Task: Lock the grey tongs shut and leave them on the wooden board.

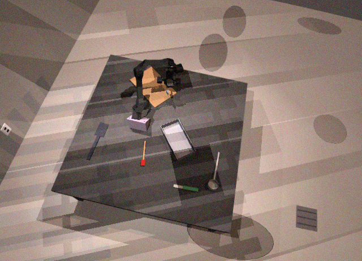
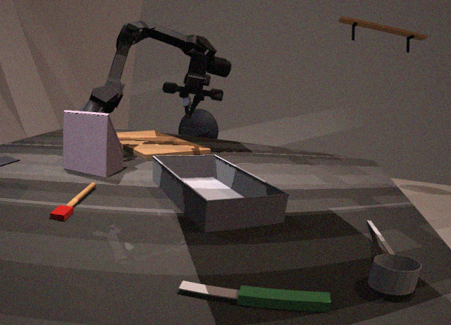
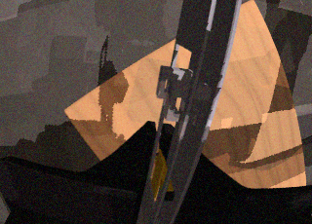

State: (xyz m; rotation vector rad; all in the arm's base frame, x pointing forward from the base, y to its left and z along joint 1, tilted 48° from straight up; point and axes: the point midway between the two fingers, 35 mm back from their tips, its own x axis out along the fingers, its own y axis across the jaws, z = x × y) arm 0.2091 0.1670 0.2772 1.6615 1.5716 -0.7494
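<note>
The wooden board lies 13 cm behind my gripper tip, 7 cm to the left of it and 10 cm below it. From my gripper tip the other things lie so: grey roasting tin 12 cm ahead, 41 cm to the right, 8 cm below; red-headed spatula 12 cm behind, 57 cm to the right, 10 cm below; yellow part 4 cm above.
</note>
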